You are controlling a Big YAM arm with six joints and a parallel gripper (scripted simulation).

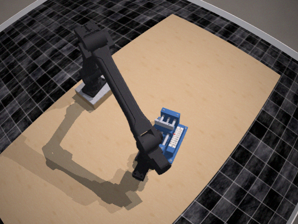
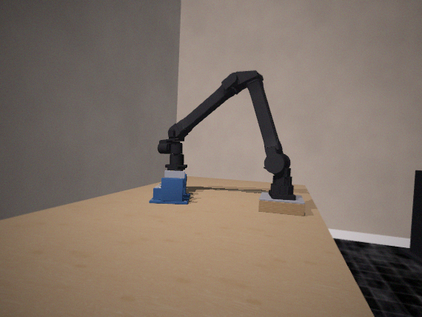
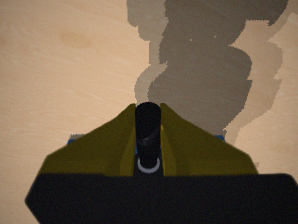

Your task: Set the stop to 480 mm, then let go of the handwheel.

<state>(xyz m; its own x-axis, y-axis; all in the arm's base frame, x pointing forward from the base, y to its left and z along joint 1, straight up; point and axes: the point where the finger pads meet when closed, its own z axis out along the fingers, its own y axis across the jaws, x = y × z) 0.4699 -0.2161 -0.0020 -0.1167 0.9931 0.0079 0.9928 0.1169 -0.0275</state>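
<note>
Right now my hand is 170 mm to the right of the sliding stop block, 40 mm below it and 20 mm past it. The rest, counted from my hand: black handwheel handle (10 mm to the left); then black handwheel (30 mm to the left, 10 mm behind, 10 mm above).
</note>
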